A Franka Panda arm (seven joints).
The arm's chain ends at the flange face. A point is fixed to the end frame.
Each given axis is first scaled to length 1.
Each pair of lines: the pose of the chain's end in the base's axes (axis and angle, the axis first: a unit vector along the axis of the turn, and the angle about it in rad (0 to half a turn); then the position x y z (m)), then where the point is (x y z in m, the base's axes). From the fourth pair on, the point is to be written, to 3 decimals.
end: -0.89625 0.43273 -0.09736 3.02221 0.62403 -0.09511 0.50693
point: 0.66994 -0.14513 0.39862
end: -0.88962 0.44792 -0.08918 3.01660 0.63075 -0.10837 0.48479
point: 0.67371 -0.15806 0.37513
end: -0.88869 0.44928 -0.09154 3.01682 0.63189 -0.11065 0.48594
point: 0.67512 -0.16070 0.37655
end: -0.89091 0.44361 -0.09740 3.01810 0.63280 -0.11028 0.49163
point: 0.678 -0.161 0.383
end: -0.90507 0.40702 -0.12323 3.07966 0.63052 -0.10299 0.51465
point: 0.681 -0.159 0.412
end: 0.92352 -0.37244 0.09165 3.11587 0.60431 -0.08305 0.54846
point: 0.649 -0.143 0.445
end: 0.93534 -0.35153 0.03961 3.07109 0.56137 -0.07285 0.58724
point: 0.596 -0.131 0.479
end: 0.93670 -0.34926 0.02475 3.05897 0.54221 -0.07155 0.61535
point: 0.574 -0.130 0.506
